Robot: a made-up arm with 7 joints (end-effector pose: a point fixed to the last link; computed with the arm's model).
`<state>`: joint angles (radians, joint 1 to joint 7).
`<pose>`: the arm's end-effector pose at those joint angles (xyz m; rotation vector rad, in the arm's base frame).
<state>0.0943 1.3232 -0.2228 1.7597 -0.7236 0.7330 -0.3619</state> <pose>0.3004 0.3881 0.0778 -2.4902 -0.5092 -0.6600</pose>
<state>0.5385 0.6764 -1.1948 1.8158 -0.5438 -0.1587 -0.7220</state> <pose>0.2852 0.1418 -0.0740 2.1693 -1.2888 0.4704</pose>
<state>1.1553 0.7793 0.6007 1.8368 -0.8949 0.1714 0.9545</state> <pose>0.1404 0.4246 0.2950 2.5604 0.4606 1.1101</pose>
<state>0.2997 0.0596 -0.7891 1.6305 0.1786 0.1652 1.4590</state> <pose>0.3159 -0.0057 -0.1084 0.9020 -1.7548 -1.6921</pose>
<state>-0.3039 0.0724 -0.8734 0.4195 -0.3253 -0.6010 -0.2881</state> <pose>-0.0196 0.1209 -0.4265 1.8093 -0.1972 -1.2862</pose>
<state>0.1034 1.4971 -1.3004 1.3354 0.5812 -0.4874 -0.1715</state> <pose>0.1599 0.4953 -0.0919 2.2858 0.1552 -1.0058</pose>
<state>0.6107 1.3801 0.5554 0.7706 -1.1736 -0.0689 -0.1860</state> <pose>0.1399 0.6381 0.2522 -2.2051 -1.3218 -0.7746</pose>
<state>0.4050 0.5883 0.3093 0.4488 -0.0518 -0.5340 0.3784</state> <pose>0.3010 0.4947 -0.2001 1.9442 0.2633 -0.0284</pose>
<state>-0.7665 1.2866 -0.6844 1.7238 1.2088 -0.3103 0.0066</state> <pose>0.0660 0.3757 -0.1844 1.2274 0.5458 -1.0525</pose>
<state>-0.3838 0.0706 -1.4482 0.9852 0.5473 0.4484 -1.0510</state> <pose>-0.0780 -0.0111 -0.3412 2.0788 0.6785 -1.4694</pose>
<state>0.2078 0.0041 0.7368 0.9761 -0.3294 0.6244 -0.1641</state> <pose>0.2777 0.3122 -0.2928 1.2332 1.4246 -0.2564</pose>
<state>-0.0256 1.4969 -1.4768 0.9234 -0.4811 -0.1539 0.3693</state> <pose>0.0870 0.5846 -0.0979 -1.3180 -0.1406 2.1734</pose>
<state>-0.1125 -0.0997 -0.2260 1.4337 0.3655 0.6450 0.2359</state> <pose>0.2615 0.0739 -0.2653 0.9333 0.2321 -1.0256</pose>
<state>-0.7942 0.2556 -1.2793 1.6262 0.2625 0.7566 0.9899</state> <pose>-0.1407 -0.0034 -0.2184 -0.3515 -0.3278 -2.3946</pose>
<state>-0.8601 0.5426 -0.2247 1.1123 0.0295 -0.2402 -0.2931</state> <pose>-0.0729 0.3454 -0.3140 1.9983 0.7692 -0.9713</pose>
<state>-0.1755 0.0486 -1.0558 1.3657 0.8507 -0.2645 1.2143</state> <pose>0.1246 -0.0401 -0.2729 0.0459 -1.1936 -1.2020</pose>
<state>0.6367 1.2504 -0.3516 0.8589 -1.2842 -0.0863 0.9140</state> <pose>0.3032 0.5771 0.0993 -1.9752 -1.0438 1.3114</pose>
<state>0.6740 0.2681 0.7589 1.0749 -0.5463 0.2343 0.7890</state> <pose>0.3860 0.4323 -0.0573 1.6916 0.2355 -0.1308</pose>
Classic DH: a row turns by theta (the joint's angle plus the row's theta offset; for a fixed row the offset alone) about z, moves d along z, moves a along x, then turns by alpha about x. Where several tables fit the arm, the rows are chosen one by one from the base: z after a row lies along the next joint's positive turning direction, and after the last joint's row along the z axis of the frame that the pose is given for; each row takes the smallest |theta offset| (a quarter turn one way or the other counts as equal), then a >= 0, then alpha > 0; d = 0 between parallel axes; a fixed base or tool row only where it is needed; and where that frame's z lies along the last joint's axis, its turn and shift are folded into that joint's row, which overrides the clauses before.
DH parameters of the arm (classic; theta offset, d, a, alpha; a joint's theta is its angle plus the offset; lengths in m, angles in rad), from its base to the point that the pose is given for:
base (fixed): 0 0.1021 0.0232 1.5708
joint 1: 1.5708 -0.135 0.0243 1.5708
joint 2: -1.5708 0.0312 0.0165 -1.5708
joint 3: 1.5708 -0.3215 0.0073 -1.5708
joint 4: 0 -0.0075 -0.0085 1.5708
joint 5: 0 -0.2407 0.0112 1.5708
joint 6: -1.5708 0.0052 0.0116 -1.5708
joint 7: 0 -0.0096 0.0043 -1.5708
tool (fixed): 0 -0.0098 0 0

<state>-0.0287 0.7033 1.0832 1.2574 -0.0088 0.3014 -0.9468</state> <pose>0.1398 0.5661 -0.0278 1.2691 1.7107 1.6651</pose>
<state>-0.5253 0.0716 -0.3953 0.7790 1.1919 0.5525 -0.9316</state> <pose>-0.0586 0.1311 -0.4083 0.6928 2.1634 -1.1137</pose>
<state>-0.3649 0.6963 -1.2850 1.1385 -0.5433 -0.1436 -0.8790</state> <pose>-0.0181 0.2515 -0.3246 2.4652 -0.6244 -0.9435</pose>
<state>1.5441 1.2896 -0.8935 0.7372 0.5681 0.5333 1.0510</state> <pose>0.2524 0.6063 0.2350 1.7360 0.1971 -0.4508</pose>
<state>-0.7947 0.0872 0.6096 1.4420 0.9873 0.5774 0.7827</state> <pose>-0.0398 0.3277 -0.2947 0.3606 0.4426 -0.3453</pose>
